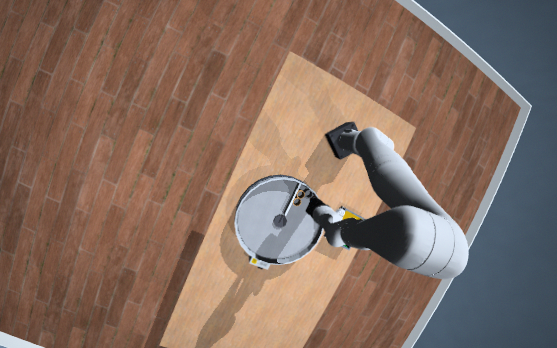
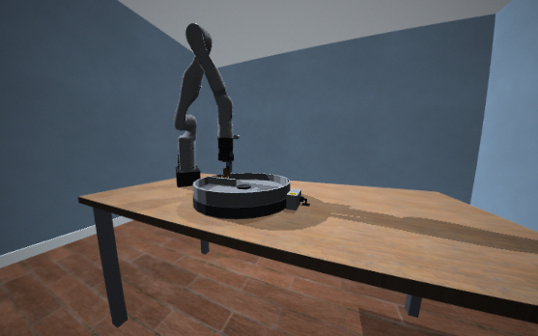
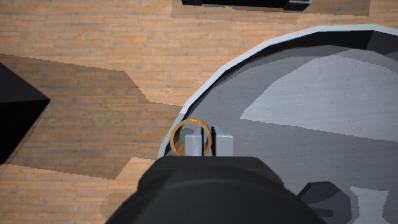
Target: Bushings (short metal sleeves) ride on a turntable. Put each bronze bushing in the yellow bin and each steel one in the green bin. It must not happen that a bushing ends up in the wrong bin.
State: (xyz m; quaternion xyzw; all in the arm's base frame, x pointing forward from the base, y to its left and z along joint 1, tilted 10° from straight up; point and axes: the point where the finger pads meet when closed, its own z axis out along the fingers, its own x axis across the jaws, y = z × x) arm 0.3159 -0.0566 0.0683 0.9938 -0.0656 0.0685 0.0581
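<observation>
Now: hand 100 mm short of the bin, 250 mm to the right of it and 100 mm above it. From my hand the other things lie so: turntable 130 mm ahead, 110 mm to the right, 70 mm below.
</observation>
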